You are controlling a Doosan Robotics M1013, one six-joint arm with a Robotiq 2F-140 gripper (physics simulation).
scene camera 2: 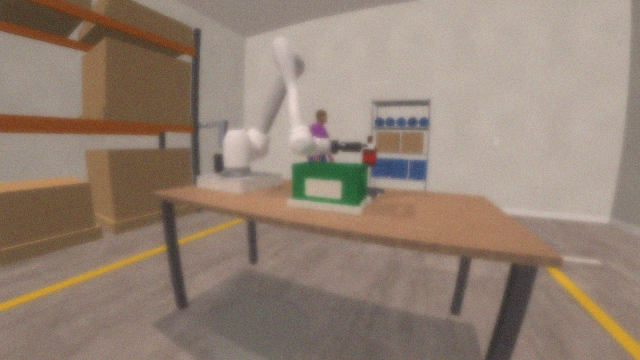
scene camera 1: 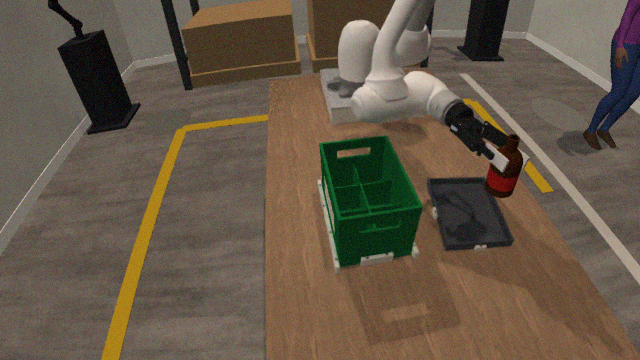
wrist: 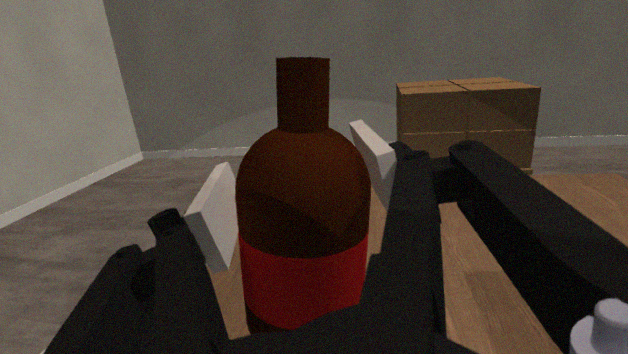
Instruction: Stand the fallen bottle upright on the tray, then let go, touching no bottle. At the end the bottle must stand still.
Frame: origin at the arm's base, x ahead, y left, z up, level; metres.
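Seen in the pictures: gripper, between the fingertips: (scene camera 2: 374, 148) (scene camera 1: 516, 164) (wrist: 295, 164); arm's base, origin of its link: (scene camera 2: 237, 175) (scene camera 1: 358, 86).
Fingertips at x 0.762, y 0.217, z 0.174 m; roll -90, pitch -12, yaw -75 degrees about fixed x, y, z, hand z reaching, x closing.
Offsets run from my fingertips to a thing's top centre. "pt": to the spot under its first point. Level surfaces: height alone.
A brown bottle with a red label @[0.009 m right, 0.023 m back, 0.063 m up] (scene camera 1: 503, 175) (scene camera 2: 369, 156) (wrist: 303, 200) is held upright, neck up, in the air. My gripper (scene camera 1: 511, 157) (wrist: 295, 164) is shut on the bottle, with one white pad on each side of its body; in scene camera 2 the gripper (scene camera 2: 367, 147) reaches in level from the left. The dark grey tray @[pt 0.049 m right, 0.042 m ahead, 0.230 m down] (scene camera 1: 478, 245) lies on the table, and the bottle hangs above the tray's back right part in scene camera 1. A shadow falls on the tray's floor. In scene camera 2 the tray is mostly hidden behind the crate.
A green crate with compartments @[0.327 m right, 0.110 m back, 0.071 m down] (scene camera 1: 378, 242) (scene camera 2: 356, 185) stands on a white base, left of the tray in scene camera 1. The compartments that show hold no bottle. The wooden table @[0.246 m down] (scene camera 1: 300, 310) (scene camera 2: 440, 225) carries them and the arm's base. A person (scene camera 1: 627, 65) (scene camera 2: 319, 132) stands beyond the table.
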